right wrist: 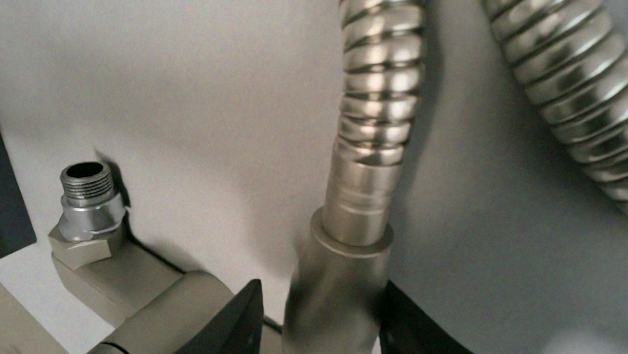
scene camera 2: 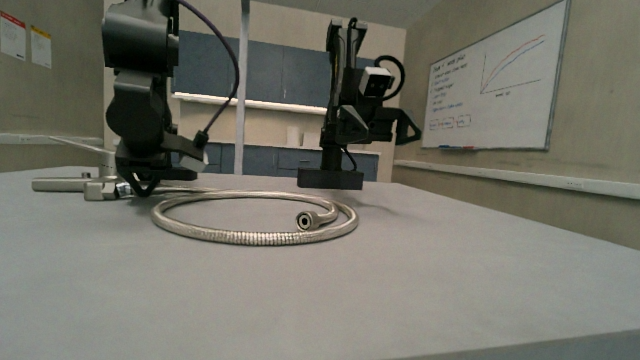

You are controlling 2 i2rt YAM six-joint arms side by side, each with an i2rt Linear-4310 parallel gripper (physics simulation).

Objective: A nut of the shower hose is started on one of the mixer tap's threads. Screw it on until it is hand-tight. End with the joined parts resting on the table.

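Frame: origin at the left arm's base, x ahead, y left, z up, level; centimetres.
Seen in the pictures: left gripper, fingertip midpoint: [scene camera 2: 395, 134]; right gripper, fingertip midpoint: [right wrist: 319, 293] [scene camera 2: 145, 190]; left arm's base, link origin: [scene camera 2: 330, 173].
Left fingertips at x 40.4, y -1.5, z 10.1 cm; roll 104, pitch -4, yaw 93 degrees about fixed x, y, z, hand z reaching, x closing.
Note:
Offsets run from my left fingertips to a thing's top centre. "pt": to the spot under its first point. Level surfaces: height alone.
The mixer tap {dz -4.3, dx -20.5, dy -51.2 cm} [scene camera 2: 60, 185] [right wrist: 150, 295] lies at the far left in scene camera 2. In the right wrist view a bare threaded outlet {pt dz -12.8, dx -27.4, dy -43.0 cm} [right wrist: 87, 187] points up at the left. The hose nut {dz -11.1, dx -15.0, dy -39.8 cm} [right wrist: 340, 300], a smooth tapered metal sleeve, stands at the lower middle; its junction with the tap is out of view. My right gripper [scene camera 2: 145, 192] [right wrist: 319, 293] has its fingers on both sides of this nut, with a gap at the left finger; the right finger is close against or touching it. My left gripper [scene camera 2: 384, 132] is open and empty, raised above the table.
The ribbed metal shower hose [scene camera 2: 260, 239] [right wrist: 382, 55] lies in a loop on the grey table {dz -14.5 cm} [scene camera 2: 320, 295]. Its other end nut {dz -11.6, dx +3.5, dy -13.6 cm} [scene camera 2: 306, 220] lies inside the loop's right part. The left arm's black base [scene camera 2: 330, 179] stands behind the loop.

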